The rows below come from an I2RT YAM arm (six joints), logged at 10 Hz.
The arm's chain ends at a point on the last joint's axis. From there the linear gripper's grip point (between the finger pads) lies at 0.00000 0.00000 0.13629 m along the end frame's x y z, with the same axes.
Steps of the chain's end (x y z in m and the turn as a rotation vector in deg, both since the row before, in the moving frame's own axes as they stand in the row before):
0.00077 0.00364 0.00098 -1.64 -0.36 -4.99
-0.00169 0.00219 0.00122 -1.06 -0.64 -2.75
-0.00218 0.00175 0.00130 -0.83 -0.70 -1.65
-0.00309 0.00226 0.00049 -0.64 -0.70 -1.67
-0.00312 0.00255 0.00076 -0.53 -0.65 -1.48
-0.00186 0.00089 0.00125 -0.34 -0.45 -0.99
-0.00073 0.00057 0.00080 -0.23 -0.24 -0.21
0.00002 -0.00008 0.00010 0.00 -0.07 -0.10
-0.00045 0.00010 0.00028 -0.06 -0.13 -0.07
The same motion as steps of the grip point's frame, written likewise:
0.00008 0.00757 0.00092 -1.64 -0.36 -4.99
-0.00315 0.00475 0.00119 -1.06 -0.64 -2.75
-0.00382 0.00375 0.00128 -0.83 -0.70 -1.65
-0.00473 0.00381 0.00047 -0.64 -0.70 -1.67
-0.00465 0.00383 0.00075 -0.53 -0.65 -1.48
-0.00292 0.00171 0.00124 -0.34 -0.45 -0.99
-0.00130 0.00112 0.00080 -0.23 -0.24 -0.21
-0.00015 -0.00008 0.00010 0.00 -0.07 -0.10
-0.00076 0.00024 0.00028 -0.06 -0.13 -0.07

